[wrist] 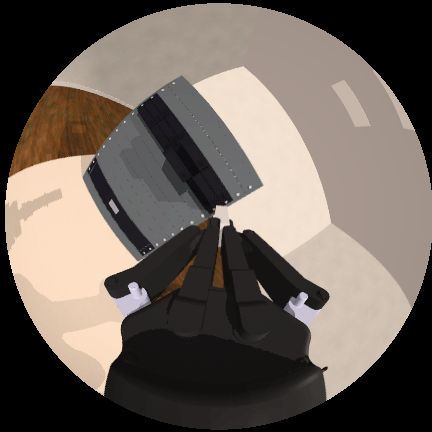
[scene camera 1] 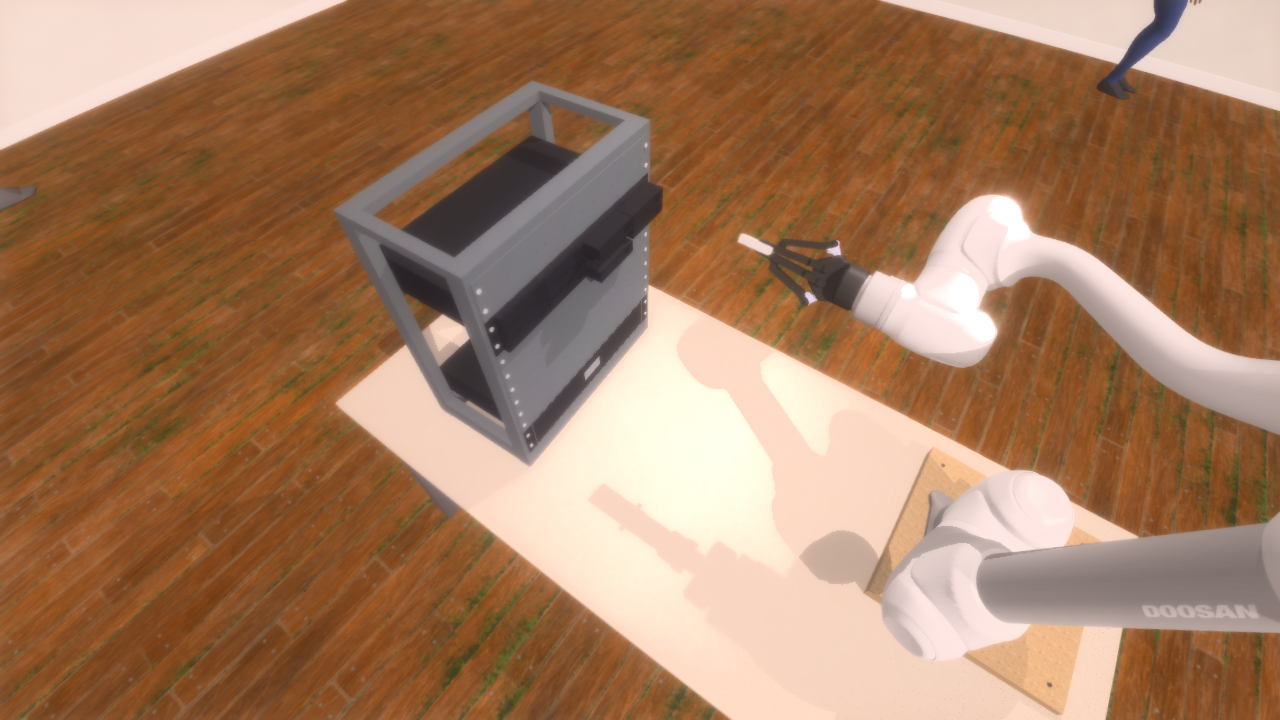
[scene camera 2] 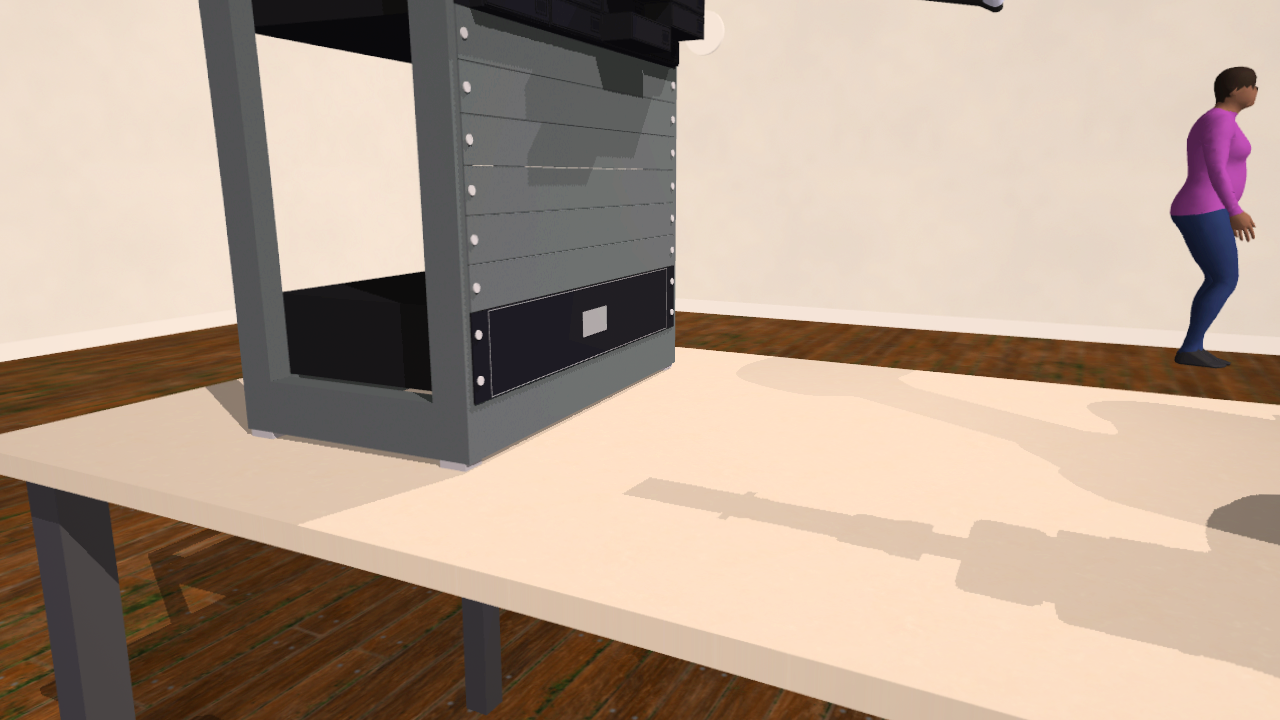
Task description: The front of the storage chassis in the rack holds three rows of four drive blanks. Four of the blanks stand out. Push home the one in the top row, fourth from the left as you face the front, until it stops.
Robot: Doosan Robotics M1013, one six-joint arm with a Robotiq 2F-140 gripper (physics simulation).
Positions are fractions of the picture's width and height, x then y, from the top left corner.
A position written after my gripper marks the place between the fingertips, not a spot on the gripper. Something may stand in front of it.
In view: my gripper (wrist: 0.51,0.50) and a grey rack (scene camera 2: 0.43,0.40).
The grey rack is seen too in the wrist view (wrist: 0.36,0.40) and in scene camera 1 (scene camera 1: 0.42,0.36).
